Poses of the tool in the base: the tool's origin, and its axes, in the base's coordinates. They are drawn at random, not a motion.
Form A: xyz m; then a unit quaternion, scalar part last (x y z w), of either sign.
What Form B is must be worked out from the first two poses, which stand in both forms.
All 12 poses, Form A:
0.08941 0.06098 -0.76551 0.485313 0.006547 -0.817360 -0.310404
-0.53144 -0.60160 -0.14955 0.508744 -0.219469 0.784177 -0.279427
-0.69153 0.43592 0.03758 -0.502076 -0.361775 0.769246 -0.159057
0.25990 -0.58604 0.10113 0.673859 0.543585 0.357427 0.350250
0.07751 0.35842 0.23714 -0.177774 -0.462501 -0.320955 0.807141
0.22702 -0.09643 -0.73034 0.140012 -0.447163 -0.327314 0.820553
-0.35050 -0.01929 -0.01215 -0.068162 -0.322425 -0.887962 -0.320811
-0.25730 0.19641 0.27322 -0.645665 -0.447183 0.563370 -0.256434
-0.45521 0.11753 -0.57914 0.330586 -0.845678 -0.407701 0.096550
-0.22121 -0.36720 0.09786 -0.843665 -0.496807 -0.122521 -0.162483
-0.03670 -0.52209 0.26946 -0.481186 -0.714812 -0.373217 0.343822
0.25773 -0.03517 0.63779 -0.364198 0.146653 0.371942 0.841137
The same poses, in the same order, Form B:
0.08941 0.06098 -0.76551 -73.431 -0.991 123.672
-0.53144 -0.60160 -0.14955 -78.178 33.726 -120.504
-0.69153 0.43592 0.03758 82.230 59.252 -125.988
0.25990 -0.58604 0.10113 99.997 80.665 53.040
0.07751 0.35842 0.23714 -21.791 -56.692 -39.342
0.22702 -0.09643 -0.73034 17.079 -54.545 -39.925
-0.35050 -0.01929 -0.01215 10.261 48.536 133.667
-0.25730 0.19641 0.27322 100.389 69.529 -87.594
-0.45521 0.11753 -0.57914 56.104 -143.522 -69.192
-0.22121 -0.36720 0.09786 137.914 81.213 20.029
-0.03670 -0.52209 0.26946 -71.627 -106.403 -55.555
0.25773 -0.03517 0.63779 -44.095 17.756 45.032

